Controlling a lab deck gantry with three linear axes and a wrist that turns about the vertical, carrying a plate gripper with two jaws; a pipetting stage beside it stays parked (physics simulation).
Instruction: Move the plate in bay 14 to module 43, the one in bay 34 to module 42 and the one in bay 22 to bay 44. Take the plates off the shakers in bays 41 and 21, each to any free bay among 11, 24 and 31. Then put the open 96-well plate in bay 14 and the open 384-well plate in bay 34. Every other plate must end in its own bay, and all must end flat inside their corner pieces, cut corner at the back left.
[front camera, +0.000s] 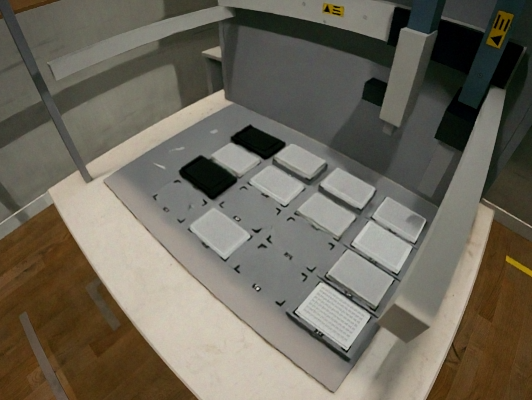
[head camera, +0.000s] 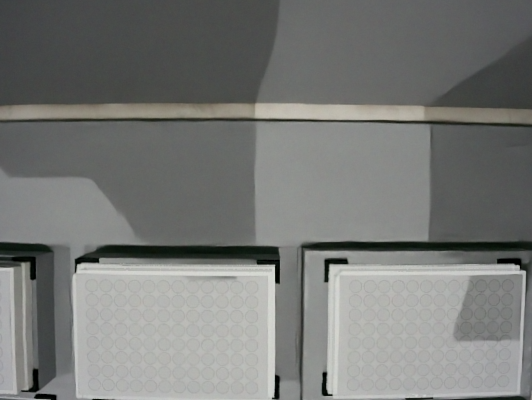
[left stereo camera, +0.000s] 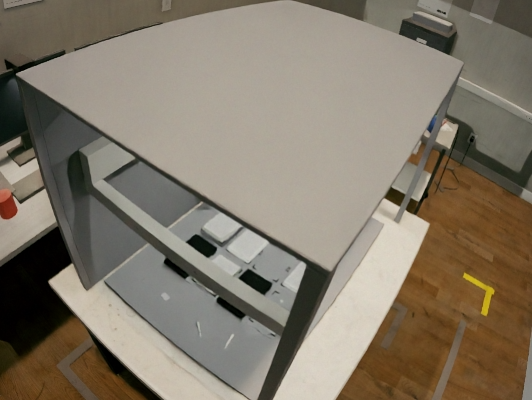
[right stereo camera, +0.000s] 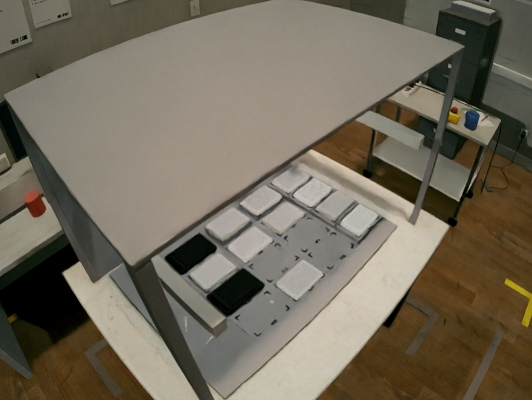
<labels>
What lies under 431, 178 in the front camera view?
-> My gripper.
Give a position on a module 43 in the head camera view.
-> At 125, 258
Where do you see a bay 24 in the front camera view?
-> At 382, 304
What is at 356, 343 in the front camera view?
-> A bay 14.
</labels>
